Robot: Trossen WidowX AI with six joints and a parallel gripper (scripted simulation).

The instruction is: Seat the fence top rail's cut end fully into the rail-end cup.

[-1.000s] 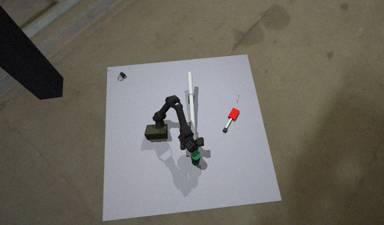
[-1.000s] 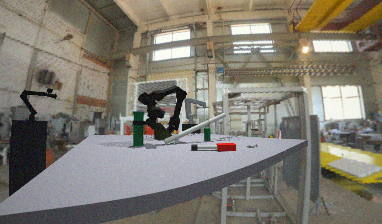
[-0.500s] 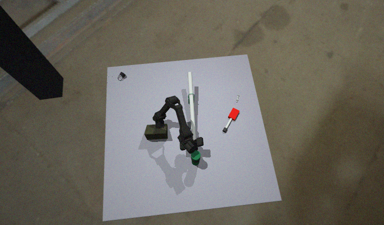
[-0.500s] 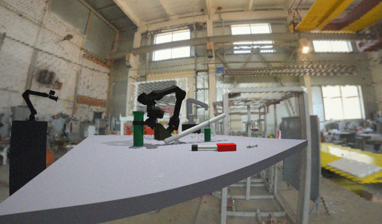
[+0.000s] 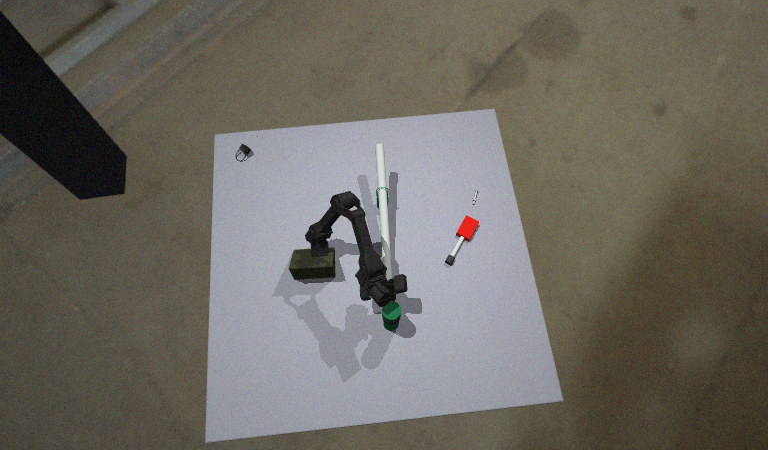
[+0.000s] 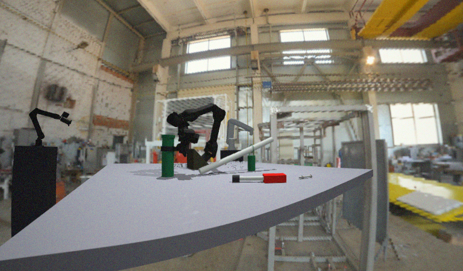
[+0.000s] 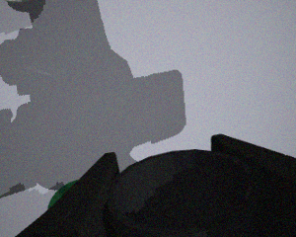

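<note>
Now: gripper tip 2 cm past the rail-end cup, 2 cm to the left of it and 3 cm below it. From my gripper tip the other things lie so: handle (30 cm ahead, 19 cm to the left, 9 cm below); then small green post (2 cm ahead, 42 cm to the left); then small bolt (42 cm ahead, 40 cm to the left, 10 cm below).
</note>
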